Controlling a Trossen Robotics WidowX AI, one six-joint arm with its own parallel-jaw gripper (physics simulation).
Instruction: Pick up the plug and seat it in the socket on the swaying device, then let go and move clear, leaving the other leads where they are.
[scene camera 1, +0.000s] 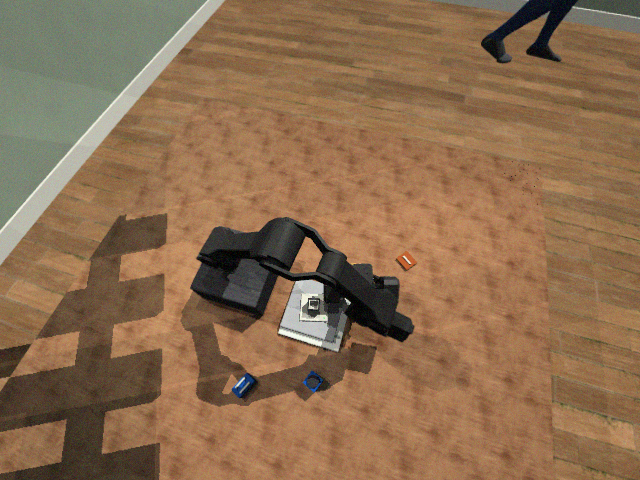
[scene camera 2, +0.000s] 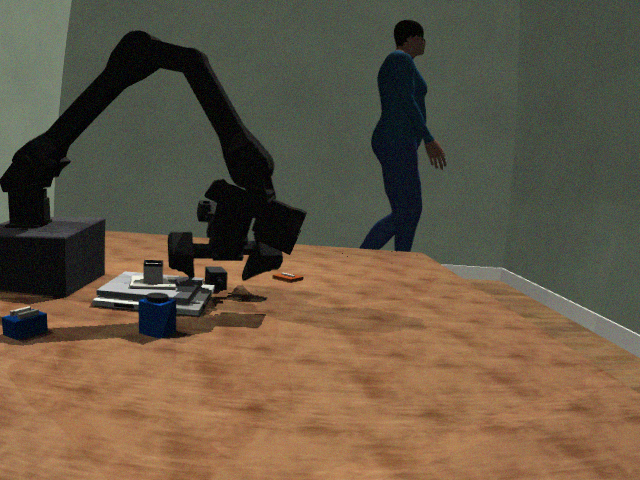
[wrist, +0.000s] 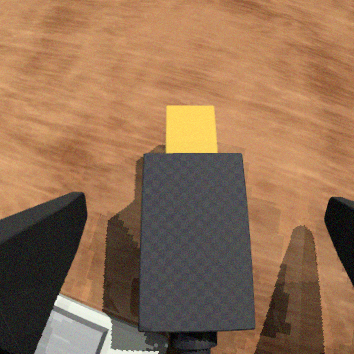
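The plug (scene camera 2: 216, 278) (wrist: 196, 240), a dark grey block with a yellow tip and a black cable stub, lies on the brown surface beside the device. My gripper (scene camera 2: 218, 277) (wrist: 209, 207) is open, its fingers low on either side of the plug with gaps on both sides. In scene camera 1 the arm hides most of the plug and the fingers. The device (scene camera 1: 302, 329) (scene camera 2: 116, 292) (wrist: 75, 331) is a stack of grey and white slabs. Its upright square socket (scene camera 1: 313, 303) (scene camera 2: 153, 272) stands on a pale pad. The device's corner shows at the wrist view's lower left.
A blue block with pale bars (scene camera 1: 244, 385) (scene camera 2: 24, 325) and a blue block with a round dark top (scene camera 1: 313, 381) (scene camera 2: 157, 317) lie on the device's near side. A flat orange piece (scene camera 1: 406, 260) (scene camera 2: 287, 277) lies beyond the gripper. A person (scene camera 2: 402, 113) stands in the background.
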